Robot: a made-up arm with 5 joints.
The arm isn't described. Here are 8 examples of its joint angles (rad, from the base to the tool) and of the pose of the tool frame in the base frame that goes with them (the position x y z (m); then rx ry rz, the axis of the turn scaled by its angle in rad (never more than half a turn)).
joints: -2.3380 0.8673 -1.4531 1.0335 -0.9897
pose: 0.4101 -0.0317 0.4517 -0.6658 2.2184 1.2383
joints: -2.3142 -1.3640 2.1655 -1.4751 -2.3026
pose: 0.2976 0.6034 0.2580 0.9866 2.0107 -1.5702
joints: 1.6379 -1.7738 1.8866 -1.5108 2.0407
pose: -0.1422 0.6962 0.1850 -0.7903 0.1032 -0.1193
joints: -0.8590 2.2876 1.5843 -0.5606 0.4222
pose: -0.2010 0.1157 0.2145 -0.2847 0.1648 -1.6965
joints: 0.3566 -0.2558 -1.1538 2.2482 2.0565
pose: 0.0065 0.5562 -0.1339 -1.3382 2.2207 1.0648
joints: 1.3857 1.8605 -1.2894 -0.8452 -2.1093
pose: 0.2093 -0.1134 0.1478 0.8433 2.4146 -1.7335
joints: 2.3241 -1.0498 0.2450 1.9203 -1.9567
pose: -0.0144 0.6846 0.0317 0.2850 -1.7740 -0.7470
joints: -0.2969 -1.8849 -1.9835 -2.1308 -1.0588
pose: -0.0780 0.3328 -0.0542 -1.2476 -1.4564 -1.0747
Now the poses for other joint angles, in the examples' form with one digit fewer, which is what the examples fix.
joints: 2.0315 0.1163 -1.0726 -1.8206 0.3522
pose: -0.240 0.046 0.074 1.111 1.019 1.685
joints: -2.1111 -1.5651 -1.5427 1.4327 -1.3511
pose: -0.185 0.628 -0.034 1.749 -0.520 0.378
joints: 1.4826 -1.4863 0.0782 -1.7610 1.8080
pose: -0.237 0.599 -0.107 -2.795 -0.160 -0.375
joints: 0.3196 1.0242 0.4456 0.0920 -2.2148
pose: -0.235 -0.021 -0.049 2.814 -0.583 -0.715
